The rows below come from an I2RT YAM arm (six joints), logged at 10 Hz.
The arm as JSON. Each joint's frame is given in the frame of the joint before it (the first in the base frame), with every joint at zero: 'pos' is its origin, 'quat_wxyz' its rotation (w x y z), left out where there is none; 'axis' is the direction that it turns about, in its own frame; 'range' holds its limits. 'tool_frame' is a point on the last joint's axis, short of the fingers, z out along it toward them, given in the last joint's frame.
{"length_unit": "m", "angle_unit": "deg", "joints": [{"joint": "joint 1", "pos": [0.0, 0.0, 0.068], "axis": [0.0, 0.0, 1.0], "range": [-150.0, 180.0]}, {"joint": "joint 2", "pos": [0.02, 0.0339, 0.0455], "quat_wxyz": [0.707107, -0.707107, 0.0, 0.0], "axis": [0.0, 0.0, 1.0], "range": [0.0, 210.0]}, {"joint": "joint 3", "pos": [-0.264, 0.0, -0.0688], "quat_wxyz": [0.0, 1.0, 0.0, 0.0], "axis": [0.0, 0.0, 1.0], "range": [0.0, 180.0]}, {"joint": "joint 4", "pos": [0.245, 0.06, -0.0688], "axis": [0.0, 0.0, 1.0], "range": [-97.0, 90.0]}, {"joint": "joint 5", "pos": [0.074, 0.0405, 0.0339], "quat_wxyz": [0.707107, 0.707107, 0.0, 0.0], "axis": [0.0, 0.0, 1.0], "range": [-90.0, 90.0]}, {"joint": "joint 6", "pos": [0.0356, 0.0, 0.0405], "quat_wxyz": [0.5, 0.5, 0.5, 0.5], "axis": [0.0, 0.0, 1.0], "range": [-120.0, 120.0]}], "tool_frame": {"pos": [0.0, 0.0, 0.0], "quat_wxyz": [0.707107, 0.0, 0.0, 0.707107]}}
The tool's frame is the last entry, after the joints.
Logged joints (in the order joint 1, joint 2, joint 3, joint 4, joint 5, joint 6), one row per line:
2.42 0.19 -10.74 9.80 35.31 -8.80
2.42 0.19 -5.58 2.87 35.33 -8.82
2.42 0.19 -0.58 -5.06 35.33 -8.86
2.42 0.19 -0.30 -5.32 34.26 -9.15
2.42 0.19 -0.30 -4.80 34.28 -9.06
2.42 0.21 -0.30 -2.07 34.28 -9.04
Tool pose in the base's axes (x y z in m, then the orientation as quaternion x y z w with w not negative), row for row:
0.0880 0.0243 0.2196 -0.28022 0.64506 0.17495 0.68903
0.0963 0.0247 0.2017 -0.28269 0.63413 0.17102 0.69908
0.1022 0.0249 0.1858 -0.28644 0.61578 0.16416 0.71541
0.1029 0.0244 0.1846 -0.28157 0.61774 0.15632 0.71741
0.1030 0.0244 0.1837 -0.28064 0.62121 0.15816 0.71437
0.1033 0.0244 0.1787 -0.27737 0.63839 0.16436 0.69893
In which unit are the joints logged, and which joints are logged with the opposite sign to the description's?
The joints are logged in degrees. Opposite sign: joint 3, joint 4, joint 5.
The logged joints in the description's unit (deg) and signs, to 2 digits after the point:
2.42 0.19 10.74 -9.80 -35.31 -8.80
2.42 0.19 5.58 -2.87 -35.33 -8.82
2.42 0.19 0.58 5.06 -35.33 -8.86
2.42 0.19 0.30 5.32 -34.26 -9.15
2.42 0.19 0.30 4.80 -34.28 -9.06
2.42 0.21 0.30 2.07 -34.28 -9.04

